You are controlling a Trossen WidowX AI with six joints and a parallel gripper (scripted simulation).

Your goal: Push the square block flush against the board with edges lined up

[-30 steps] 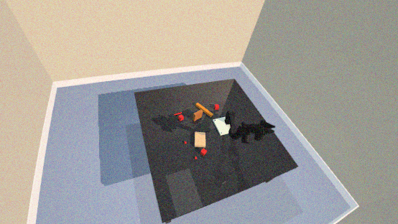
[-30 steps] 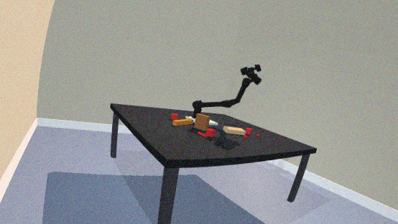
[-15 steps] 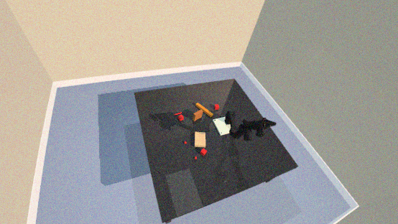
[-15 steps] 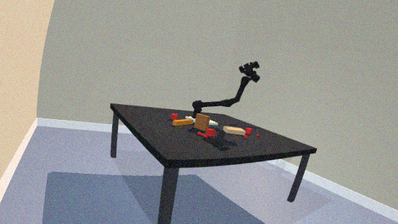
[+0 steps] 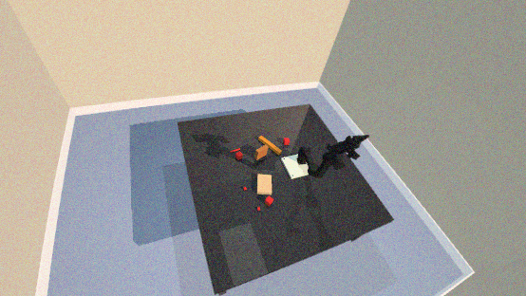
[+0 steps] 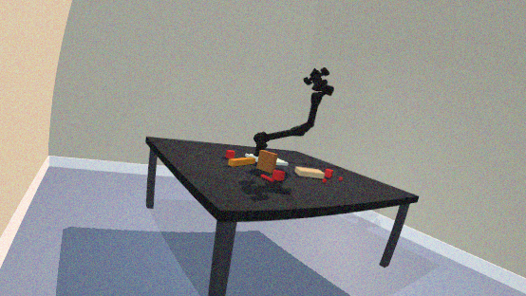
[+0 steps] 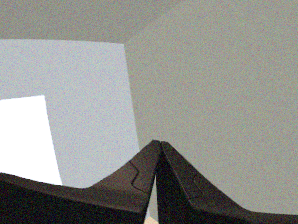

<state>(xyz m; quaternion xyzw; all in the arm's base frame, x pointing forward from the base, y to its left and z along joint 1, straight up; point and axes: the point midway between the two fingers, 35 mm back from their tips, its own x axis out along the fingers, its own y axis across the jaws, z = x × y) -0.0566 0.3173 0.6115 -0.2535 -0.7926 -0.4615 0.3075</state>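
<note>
My gripper tip is now 390 mm short of the orange square block, 400 mm to the left of it and 610 mm above it. From my gripper tip the other things lie so: tan board: 410 mm ahead, 140 mm to the right, 640 mm below; narrow orange board: 300 mm ahead, 500 mm to the right, 640 mm below.
</note>
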